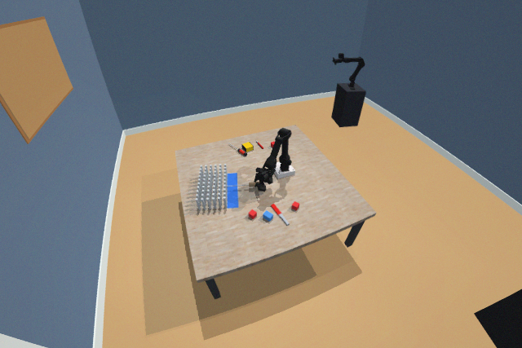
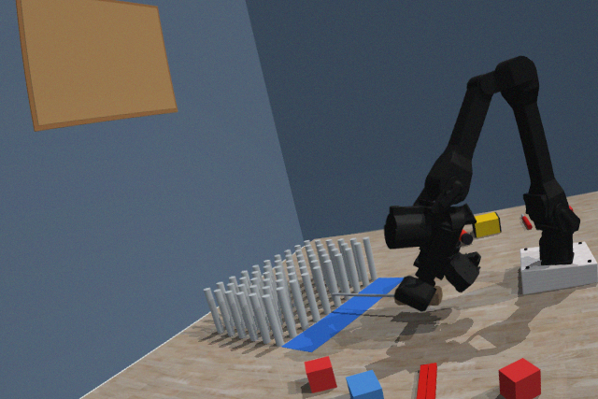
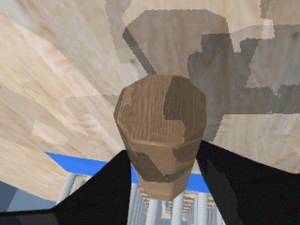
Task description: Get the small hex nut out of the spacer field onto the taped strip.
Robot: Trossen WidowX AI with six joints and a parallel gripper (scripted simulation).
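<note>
My gripper tip is now 170 mm short of the blue taped strip, 10 mm to the left of it and 40 mm above it. Round my gripper tip: hex nut: 340 mm ahead, 20 mm to the right, 30 mm below; then wooden-handled tool: 110 mm ahead, 10 mm to the right, 10 mm below; then blue cube: 50 mm behind, 300 mm to the left, 20 mm below.
</note>
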